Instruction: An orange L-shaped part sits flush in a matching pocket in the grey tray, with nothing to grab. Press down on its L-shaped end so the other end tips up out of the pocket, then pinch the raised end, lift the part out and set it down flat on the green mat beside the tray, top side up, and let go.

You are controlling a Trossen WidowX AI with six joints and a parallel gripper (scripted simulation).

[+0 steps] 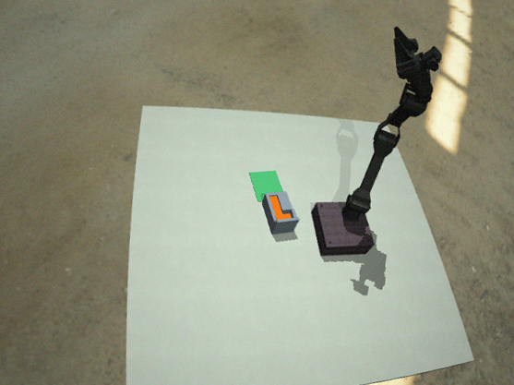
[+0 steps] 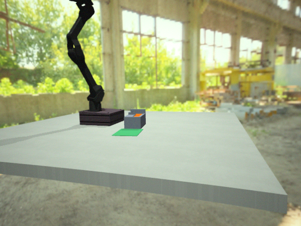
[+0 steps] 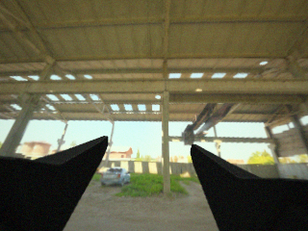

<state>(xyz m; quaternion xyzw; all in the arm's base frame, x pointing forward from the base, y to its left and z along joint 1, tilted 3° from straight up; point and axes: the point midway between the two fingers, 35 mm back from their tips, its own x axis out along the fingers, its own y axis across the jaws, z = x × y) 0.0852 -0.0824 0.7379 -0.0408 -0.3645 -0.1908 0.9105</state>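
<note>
Right now the orange L-shaped part is 79 cm below my gripper tip, 14 cm ahead of it and 8 cm to the left of it. Round my gripper tip: green mat (85 cm below, 17 cm ahead, 9 cm to the right).
</note>
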